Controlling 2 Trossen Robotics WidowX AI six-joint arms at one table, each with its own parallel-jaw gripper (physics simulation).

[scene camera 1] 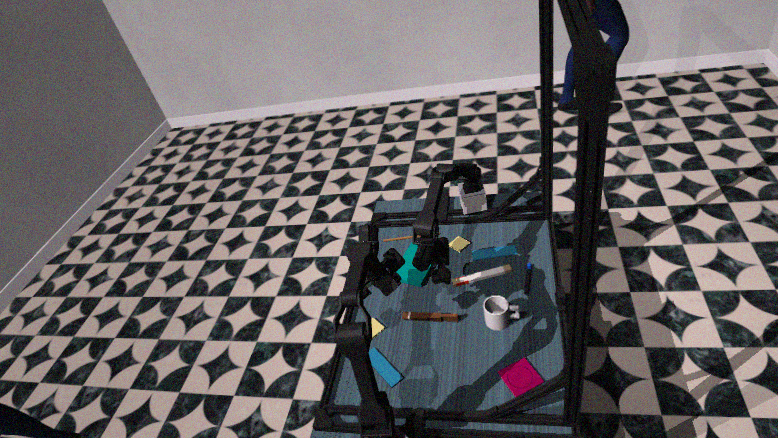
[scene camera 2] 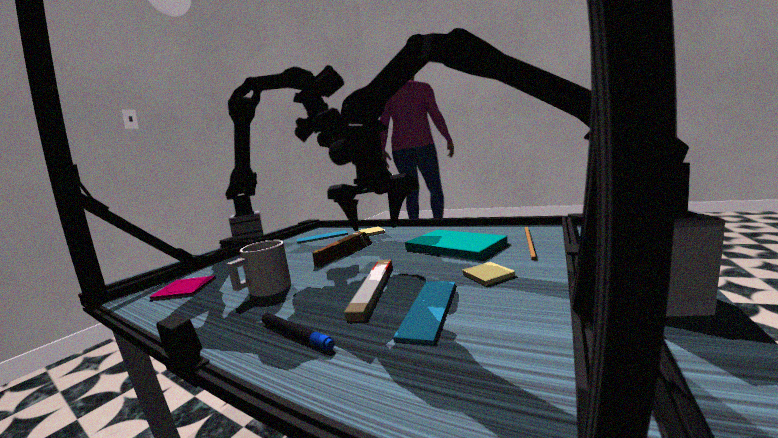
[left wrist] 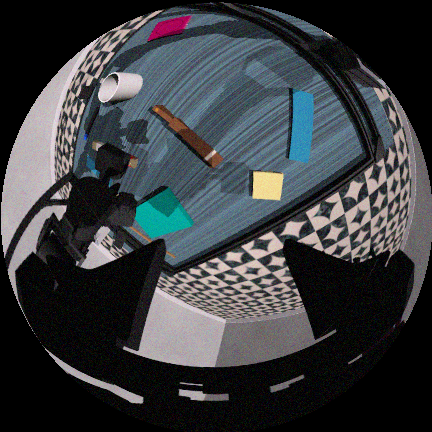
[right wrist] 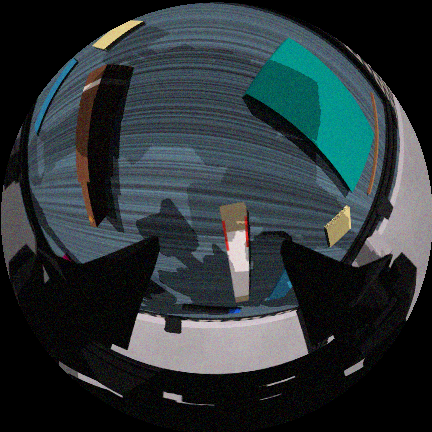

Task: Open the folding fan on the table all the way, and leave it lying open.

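Seen in the pictures: left gripper, between the fingertips: (left wrist: 226, 246); right gripper, between the fingertips: (scene camera 2: 374, 229) (right wrist: 221, 245); left arm's base, origin of its link: (scene camera 2: 244, 214); right arm's base, origin of its link: (scene camera 1: 471, 187).
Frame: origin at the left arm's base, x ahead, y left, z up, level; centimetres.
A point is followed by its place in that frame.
Note:
The brown folding fan (scene camera 1: 432, 316) @[x 41.6, y 22.4, z -6.8 cm] (scene camera 2: 337, 250) @[x 44.4, y 21.9, z -8.2 cm] (left wrist: 194, 142) @[x 39.7, y 26.3, z -6.8 cm] (right wrist: 83, 130) @[x 40.7, y 25.1, z -6.8 cm] lies folded shut on the table, a narrow bar with a pale band near its wide end and an orange dot at its narrow end. My left gripper (left wrist: 226, 246) @[x 30.7, y 30.0, z 14.8 cm] is open and empty, raised above the table and apart from the fan. My right gripper (scene camera 2: 375, 224) @[x 56.6, y 27.7, z -2.3 cm] (right wrist: 221, 245) @[x 56.6, y 27.7, z -2.3 cm] is open and empty, pointing down above the table. In the right wrist view the fan lies at the upper left, outside the fingers. Neither gripper touches it.
A teal block (scene camera 1: 412, 274) @[x 52.1, y 43.0, z -8.2 cm] (scene camera 2: 457, 242) @[x 60.4, y 45.2, z -8.1 cm] lies at the back. A white bar with red marks (scene camera 1: 483, 274) @[x 68.0, y 21.7, z -8.5 cm] (right wrist: 238, 257) @[x 64.8, y 24.2, z -8.6 cm], a mug (scene camera 1: 495, 314) @[x 52.1, y 3.4, z -1.6 cm] (scene camera 2: 266, 269) @[x 59.2, y 5.6, z -4.9 cm], a marker (scene camera 2: 296, 331) @[x 77.6, y 8.2, z -8.6 cm], blue strips (scene camera 2: 427, 312) (left wrist: 301, 125), yellow pads (scene camera 2: 488, 273) (left wrist: 267, 185) and a magenta square (scene camera 1: 521, 376) @[x 42.7, y -13.0, z -9.2 cm] surround the fan.

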